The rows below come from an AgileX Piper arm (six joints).
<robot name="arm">
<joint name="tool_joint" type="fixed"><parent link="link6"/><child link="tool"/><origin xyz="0 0 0" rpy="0 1.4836 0"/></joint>
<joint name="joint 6" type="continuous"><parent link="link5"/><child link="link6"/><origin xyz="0.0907 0 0.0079" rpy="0 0 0"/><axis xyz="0.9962 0 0.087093"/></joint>
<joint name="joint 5" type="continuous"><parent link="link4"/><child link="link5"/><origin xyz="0 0 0" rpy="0 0 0"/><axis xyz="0 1 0"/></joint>
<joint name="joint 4" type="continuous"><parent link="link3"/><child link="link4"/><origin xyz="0.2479 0 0.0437" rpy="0 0 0"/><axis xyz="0.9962 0 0.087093"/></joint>
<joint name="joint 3" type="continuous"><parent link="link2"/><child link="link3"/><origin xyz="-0.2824 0 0.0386" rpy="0 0 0"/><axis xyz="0 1 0"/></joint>
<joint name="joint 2" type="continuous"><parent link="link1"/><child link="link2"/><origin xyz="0 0 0" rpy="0 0 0"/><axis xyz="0 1 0"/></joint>
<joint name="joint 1" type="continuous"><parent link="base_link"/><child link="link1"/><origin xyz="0 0 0.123" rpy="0 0 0"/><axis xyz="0 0 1"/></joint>
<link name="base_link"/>
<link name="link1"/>
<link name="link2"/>
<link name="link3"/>
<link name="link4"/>
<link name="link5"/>
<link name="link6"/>
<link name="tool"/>
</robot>
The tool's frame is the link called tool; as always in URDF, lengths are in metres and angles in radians. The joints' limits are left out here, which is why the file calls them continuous.
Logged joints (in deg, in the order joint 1, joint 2, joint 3, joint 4, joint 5, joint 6), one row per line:
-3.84 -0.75 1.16 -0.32 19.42 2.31
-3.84 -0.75 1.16 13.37 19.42 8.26
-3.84 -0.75 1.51 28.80 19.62 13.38
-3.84 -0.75 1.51 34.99 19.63 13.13
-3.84 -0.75 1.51 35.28 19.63 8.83
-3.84 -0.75 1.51 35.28 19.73 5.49
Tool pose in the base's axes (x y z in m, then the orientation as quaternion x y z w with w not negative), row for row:
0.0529 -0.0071 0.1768 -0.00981 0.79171 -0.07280 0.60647
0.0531 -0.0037 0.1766 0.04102 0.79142 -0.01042 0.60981
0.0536 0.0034 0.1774 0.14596 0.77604 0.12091 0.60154
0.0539 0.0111 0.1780 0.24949 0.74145 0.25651 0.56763
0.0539 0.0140 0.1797 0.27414 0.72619 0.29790 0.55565
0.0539 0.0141 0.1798 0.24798 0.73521 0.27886 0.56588
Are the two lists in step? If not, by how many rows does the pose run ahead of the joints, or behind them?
The pose runs 1 row behind the joints: the pose in row i belongs to the joints in row i - 1.
